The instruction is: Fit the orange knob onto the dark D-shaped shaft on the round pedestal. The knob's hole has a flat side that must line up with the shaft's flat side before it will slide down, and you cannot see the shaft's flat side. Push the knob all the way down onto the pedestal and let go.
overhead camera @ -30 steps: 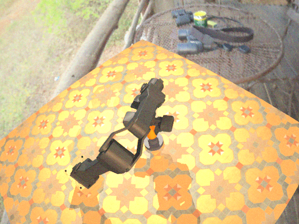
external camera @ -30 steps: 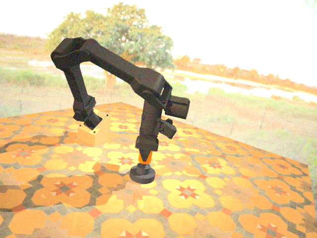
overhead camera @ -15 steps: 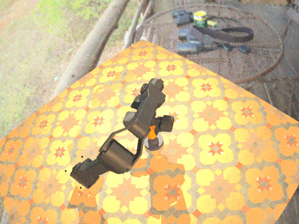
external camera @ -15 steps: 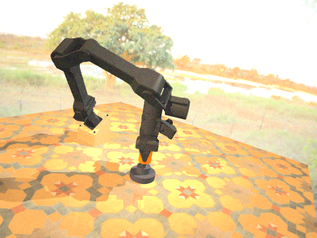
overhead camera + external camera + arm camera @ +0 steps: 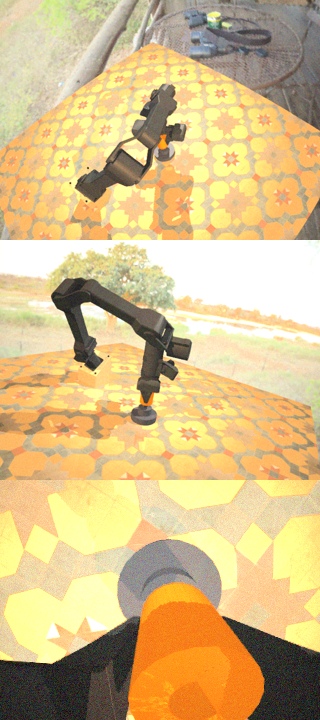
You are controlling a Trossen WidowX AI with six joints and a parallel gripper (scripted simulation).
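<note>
The orange knob lies 20 mm above my gripper tip. From my gripper tip the other things lie so: round pedestal 40 mm below.
</note>
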